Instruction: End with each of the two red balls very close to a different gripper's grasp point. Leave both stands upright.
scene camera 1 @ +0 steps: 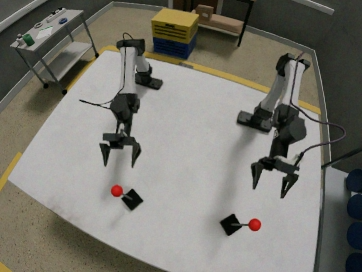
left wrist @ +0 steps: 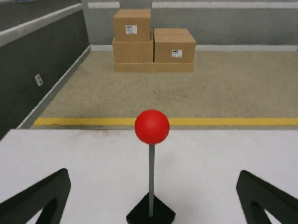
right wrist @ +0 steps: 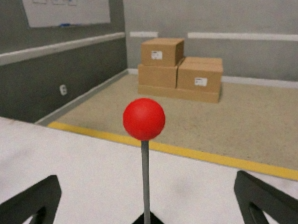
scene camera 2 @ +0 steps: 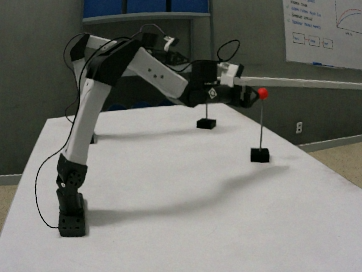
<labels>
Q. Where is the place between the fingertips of my right gripper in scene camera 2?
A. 248, 93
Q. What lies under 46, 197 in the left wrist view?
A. My left gripper.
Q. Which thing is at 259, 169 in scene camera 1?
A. My left gripper.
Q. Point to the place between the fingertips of my right gripper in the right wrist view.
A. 147, 181
</labels>
